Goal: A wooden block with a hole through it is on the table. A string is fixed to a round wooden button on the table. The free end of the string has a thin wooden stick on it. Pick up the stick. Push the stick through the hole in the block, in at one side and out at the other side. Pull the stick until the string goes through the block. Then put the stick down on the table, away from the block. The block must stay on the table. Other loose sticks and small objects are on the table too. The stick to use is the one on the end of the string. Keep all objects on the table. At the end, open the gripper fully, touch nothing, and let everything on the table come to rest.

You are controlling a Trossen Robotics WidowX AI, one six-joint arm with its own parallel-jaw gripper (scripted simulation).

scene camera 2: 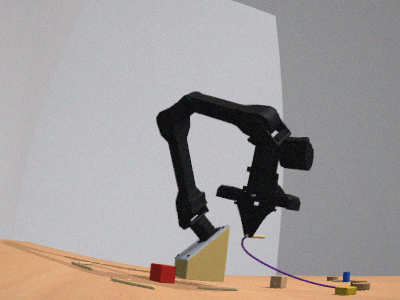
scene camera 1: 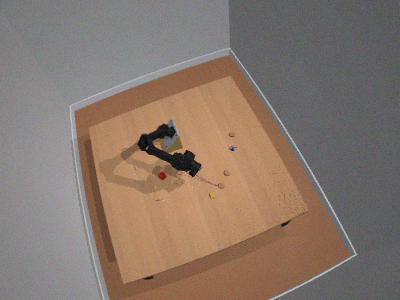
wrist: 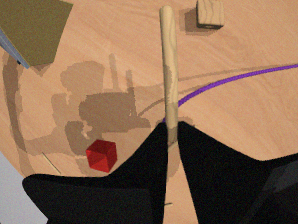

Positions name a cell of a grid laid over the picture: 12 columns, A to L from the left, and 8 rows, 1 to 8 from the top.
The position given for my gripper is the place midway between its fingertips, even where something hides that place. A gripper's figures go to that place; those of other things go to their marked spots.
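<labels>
I look at my own gripper (wrist: G5) and find it 100 mm from the lens. A red cube (wrist: E6) is there as well, and that cube is 250 mm from the lens.
</labels>
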